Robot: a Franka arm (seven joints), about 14 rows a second.
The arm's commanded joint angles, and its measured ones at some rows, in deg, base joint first. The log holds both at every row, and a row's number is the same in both.
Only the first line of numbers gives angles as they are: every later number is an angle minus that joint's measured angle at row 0.
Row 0, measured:
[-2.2 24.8 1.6 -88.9 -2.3 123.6 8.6]
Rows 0 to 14, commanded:
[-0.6 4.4 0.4 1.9 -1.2 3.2 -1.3]
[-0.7 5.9 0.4 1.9 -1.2 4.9 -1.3]
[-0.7 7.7 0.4 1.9 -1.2 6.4 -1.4]
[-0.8 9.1 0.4 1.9 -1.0 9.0 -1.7]
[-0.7 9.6 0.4 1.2 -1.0 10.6 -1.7]
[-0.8 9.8 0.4 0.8 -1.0 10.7 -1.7]
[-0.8 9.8 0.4 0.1 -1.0 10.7 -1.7]
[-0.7 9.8 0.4 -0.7 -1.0 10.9 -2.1]
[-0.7 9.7 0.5 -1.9 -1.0 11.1 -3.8]
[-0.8 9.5 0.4 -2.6 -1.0 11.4 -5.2]
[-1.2 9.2 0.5 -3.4 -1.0 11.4 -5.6]
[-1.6 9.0 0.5 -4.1 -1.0 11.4 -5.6]
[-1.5 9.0 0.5 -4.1 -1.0 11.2 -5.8]
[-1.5 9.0 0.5 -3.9 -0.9 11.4 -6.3]
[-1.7 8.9 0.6 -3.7 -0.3 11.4 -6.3]
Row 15, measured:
[-0.8 10.3 -0.1 -2.1 -0.6 10.2 -4.8]
